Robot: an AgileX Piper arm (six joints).
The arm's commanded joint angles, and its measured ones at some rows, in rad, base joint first. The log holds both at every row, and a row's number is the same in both.
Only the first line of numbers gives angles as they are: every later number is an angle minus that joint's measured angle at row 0.
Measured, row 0: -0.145 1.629 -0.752 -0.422 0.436 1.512
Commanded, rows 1 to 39: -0.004 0.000 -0.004 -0.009 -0.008 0.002; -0.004 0.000 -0.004 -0.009 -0.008 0.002; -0.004 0.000 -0.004 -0.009 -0.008 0.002; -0.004 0.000 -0.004 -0.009 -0.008 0.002; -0.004 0.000 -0.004 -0.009 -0.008 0.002; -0.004 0.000 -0.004 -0.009 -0.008 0.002; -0.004 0.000 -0.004 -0.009 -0.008 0.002; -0.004 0.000 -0.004 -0.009 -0.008 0.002; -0.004 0.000 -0.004 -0.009 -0.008 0.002; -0.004 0.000 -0.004 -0.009 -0.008 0.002; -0.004 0.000 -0.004 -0.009 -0.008 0.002; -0.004 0.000 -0.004 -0.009 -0.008 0.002; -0.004 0.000 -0.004 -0.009 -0.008 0.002; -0.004 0.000 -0.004 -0.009 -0.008 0.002; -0.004 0.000 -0.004 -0.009 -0.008 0.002; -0.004 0.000 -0.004 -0.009 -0.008 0.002; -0.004 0.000 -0.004 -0.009 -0.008 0.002; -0.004 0.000 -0.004 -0.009 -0.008 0.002; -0.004 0.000 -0.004 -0.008 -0.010 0.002; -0.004 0.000 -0.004 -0.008 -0.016 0.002; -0.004 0.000 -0.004 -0.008 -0.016 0.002; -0.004 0.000 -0.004 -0.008 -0.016 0.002; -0.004 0.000 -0.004 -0.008 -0.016 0.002; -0.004 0.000 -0.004 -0.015 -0.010 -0.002; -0.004 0.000 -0.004 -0.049 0.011 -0.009; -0.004 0.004 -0.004 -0.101 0.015 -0.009; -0.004 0.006 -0.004 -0.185 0.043 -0.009; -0.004 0.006 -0.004 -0.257 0.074 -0.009; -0.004 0.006 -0.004 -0.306 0.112 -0.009; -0.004 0.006 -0.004 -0.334 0.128 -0.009; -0.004 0.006 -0.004 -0.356 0.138 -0.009; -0.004 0.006 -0.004 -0.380 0.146 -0.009; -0.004 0.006 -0.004 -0.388 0.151 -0.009; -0.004 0.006 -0.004 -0.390 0.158 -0.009; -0.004 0.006 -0.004 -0.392 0.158 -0.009; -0.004 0.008 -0.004 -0.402 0.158 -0.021; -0.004 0.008 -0.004 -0.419 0.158 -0.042; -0.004 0.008 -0.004 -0.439 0.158 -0.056; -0.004 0.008 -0.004 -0.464 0.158 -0.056
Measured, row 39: 0.000 0.006 0.000 -0.387 0.152 -0.019
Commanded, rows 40 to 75: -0.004 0.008 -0.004 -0.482 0.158 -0.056; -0.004 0.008 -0.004 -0.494 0.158 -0.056; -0.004 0.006 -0.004 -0.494 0.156 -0.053; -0.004 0.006 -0.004 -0.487 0.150 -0.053; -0.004 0.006 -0.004 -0.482 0.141 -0.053; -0.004 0.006 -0.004 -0.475 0.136 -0.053; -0.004 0.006 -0.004 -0.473 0.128 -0.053; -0.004 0.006 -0.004 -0.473 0.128 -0.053; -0.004 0.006 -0.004 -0.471 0.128 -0.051; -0.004 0.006 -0.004 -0.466 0.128 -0.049; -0.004 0.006 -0.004 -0.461 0.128 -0.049; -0.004 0.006 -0.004 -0.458 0.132 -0.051; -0.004 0.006 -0.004 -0.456 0.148 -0.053; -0.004 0.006 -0.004 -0.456 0.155 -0.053; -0.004 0.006 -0.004 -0.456 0.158 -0.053; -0.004 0.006 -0.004 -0.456 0.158 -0.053; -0.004 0.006 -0.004 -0.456 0.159 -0.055; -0.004 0.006 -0.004 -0.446 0.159 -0.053; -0.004 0.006 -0.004 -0.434 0.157 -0.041; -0.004 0.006 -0.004 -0.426 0.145 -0.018; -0.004 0.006 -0.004 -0.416 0.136 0.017; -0.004 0.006 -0.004 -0.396 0.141 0.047; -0.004 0.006 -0.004 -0.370 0.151 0.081; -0.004 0.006 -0.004 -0.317 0.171 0.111; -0.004 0.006 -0.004 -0.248 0.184 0.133; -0.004 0.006 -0.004 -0.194 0.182 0.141; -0.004 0.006 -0.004 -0.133 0.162 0.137; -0.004 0.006 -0.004 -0.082 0.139 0.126; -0.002 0.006 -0.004 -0.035 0.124 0.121; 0.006 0.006 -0.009 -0.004 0.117 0.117; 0.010 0.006 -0.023 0.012 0.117 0.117; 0.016 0.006 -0.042 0.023 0.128 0.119; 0.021 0.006 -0.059 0.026 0.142 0.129; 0.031 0.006 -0.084 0.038 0.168 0.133; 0.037 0.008 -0.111 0.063 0.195 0.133; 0.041 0.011 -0.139 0.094 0.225 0.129
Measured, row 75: 0.022 0.006 -0.052 0.014 0.148 0.125
